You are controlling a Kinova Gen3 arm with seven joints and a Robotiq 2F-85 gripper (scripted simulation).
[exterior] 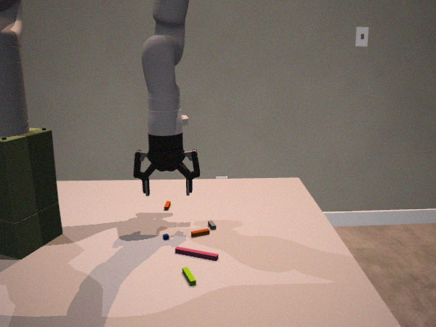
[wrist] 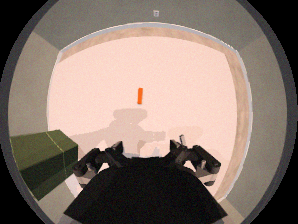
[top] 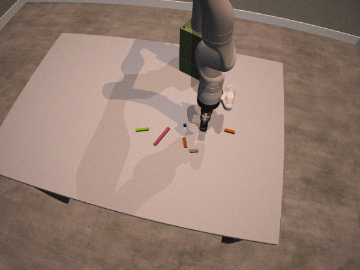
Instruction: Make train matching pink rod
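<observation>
My hand is 10 mm past the blue rod, 70 mm to the left of it and 70 mm above it. Round my hand: grey rod 100 mm ahead, 30 mm to the right, 70 mm below; pink rod 40 mm ahead, 160 mm to the right, 70 mm below; lime rod 20 mm ahead, 240 mm to the right, 70 mm below.
</observation>
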